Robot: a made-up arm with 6 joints.
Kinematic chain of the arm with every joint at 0, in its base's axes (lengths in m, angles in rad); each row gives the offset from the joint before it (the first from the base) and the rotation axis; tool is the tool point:
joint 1: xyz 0 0 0.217 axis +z
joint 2: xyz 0 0.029 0 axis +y
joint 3: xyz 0 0 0.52 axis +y
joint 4: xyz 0 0 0.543 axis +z
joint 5: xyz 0 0 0 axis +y
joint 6: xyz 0 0 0.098 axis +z
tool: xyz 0 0 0
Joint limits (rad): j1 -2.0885..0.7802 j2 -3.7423..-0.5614 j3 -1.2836..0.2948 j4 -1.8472..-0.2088 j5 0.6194..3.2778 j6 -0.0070..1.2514
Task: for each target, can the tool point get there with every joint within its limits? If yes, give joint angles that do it. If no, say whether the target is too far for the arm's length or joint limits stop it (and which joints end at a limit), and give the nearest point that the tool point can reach.
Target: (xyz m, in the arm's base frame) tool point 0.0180 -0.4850 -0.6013
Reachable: yes | joints -1.5220 -3.4783 -0.4652 -1.1070 2.7343 0.2035
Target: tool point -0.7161 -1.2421 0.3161
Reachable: no: too far | nearest point -0.7631 -0.8225 0.2973 | short by 0.423 m
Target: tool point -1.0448 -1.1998 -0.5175
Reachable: no: too far | nearest point -0.7175 -0.7493 -0.2631 | short by 0.612 m
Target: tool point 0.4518 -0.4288 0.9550
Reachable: no: joint limits stop it (at a limit: joint 1, joint 2, joint 3) | nearest point -0.2265 -0.2932 1.1539 | short by 0.720 m
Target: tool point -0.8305 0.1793 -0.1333
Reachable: yes | joints -0.2750 -1.4470 -1.1168 -1.0078 1.7192 0.1452
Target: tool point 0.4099 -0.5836 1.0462
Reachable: no: joint limits stop it (at a limit: joint 1, joint 2, joint 3) | nearest point -0.2299 -0.3124 1.1645 | short by 0.705 m
